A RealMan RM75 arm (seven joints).
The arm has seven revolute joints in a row. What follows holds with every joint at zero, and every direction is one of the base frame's.
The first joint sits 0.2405 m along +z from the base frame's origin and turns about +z.
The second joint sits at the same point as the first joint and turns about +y.
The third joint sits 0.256 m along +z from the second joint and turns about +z.
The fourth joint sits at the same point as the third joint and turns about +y.
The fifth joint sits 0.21 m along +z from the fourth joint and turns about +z.
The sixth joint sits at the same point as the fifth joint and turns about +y.
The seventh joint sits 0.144 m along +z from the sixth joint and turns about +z.
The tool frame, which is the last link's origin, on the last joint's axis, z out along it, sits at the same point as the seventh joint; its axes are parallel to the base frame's.
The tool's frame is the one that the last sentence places.
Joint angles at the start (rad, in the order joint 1, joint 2, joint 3, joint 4, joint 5, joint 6, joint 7): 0.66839 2.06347 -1.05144 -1.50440 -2.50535 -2.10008 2.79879
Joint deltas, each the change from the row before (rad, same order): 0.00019 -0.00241 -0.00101 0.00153 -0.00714 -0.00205 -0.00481; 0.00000 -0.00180 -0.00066 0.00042 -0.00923 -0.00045 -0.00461; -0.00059 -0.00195 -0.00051 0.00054 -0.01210 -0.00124 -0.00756; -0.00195 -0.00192 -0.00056 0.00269 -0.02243 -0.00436 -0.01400; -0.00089 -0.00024 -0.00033 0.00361 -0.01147 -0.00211 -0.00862; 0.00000 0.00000 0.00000 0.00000 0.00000 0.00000 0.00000
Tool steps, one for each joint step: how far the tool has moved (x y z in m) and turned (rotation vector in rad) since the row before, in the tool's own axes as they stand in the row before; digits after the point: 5 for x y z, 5 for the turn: 0.00067 -0.00130 -0.00033 0.00686 0.00541 -0.00072; 0.00053 -0.00147 -0.00035 0.00898 0.00369 0.00026; 0.00095 -0.00193 -0.00032 0.01093 0.00547 -0.00048; 0.00236 -0.00331 0.00015 0.01652 0.01357 0.00065; 0.00127 -0.00160 0.00062 0.00644 0.00851 -0.00038; 0.00000 0.00000 0.00000 0.00000 0.00000 0.00000
